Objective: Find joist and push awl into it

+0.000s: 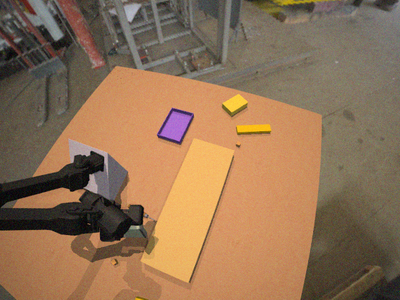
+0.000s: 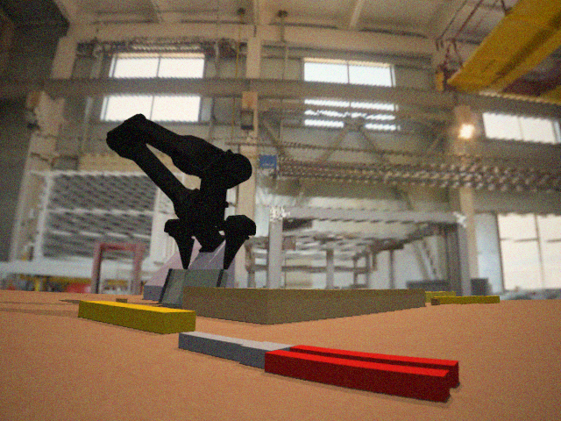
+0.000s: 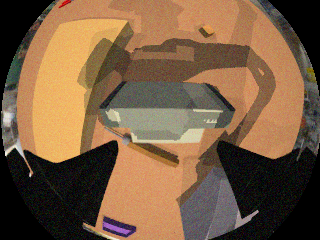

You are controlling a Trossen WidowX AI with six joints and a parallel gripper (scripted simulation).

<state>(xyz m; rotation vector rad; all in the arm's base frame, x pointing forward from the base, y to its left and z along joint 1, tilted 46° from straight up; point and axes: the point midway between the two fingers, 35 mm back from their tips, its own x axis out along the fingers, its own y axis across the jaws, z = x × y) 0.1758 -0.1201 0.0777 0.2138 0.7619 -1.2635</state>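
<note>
Right now the stud finder is 2 cm ahead of my gripper tip and 5 cm below it. Round my gripper tip: yellow block (21 cm ahead, 68 cm to the left, 6 cm below); then awl (3 cm ahead, 5 cm to the left, 7 cm below); then purple tray (2 cm behind, 46 cm to the left, 6 cm below).
</note>
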